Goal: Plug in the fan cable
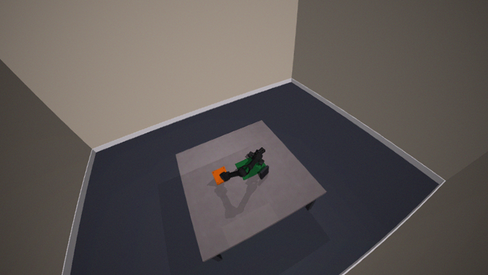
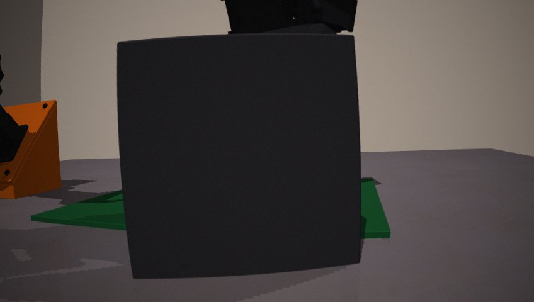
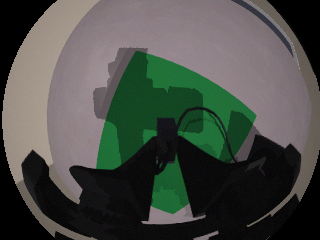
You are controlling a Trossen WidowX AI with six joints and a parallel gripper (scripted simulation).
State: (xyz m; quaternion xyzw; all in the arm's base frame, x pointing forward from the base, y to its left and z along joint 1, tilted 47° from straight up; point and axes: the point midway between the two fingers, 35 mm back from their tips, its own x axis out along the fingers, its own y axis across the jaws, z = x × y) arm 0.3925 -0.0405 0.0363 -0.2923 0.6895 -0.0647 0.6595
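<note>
Now: the four-pin fan header 7 cm below my gripper tip, 6 cm behind it and 1 cm to the left of it. From my gripper tip the other things lie so: green board (8 cm below, 6 cm behind, 1 cm to the left); then dark fan plug (1 cm below, 1 cm behind); then black fan (17 cm to the right, 1 cm below, 1 cm behind).
</note>
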